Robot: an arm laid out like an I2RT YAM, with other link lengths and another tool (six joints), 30 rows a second.
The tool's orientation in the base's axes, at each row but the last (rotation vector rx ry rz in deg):
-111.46, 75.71, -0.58
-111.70, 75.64, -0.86
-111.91, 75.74, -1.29
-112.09, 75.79, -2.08
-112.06, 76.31, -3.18
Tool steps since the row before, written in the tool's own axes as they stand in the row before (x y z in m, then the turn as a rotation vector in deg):
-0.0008, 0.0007, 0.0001, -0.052, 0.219, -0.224
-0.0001, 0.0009, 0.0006, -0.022, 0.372, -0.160
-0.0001, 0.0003, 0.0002, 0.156, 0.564, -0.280
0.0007, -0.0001, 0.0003, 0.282, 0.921, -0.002
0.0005, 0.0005, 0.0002, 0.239, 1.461, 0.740
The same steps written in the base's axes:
-0.0009, 0.0006, -0.0002, -0.288, -0.126, 0.049
-0.0005, 0.0003, -0.0009, -0.368, -0.138, -0.099
-0.0002, 0.0001, -0.0003, -0.486, -0.383, -0.196
0.0005, -0.0004, -0.0004, -0.591, -0.389, -0.653
-0.0001, -0.0004, -0.0006, -0.716, -0.034, -1.492

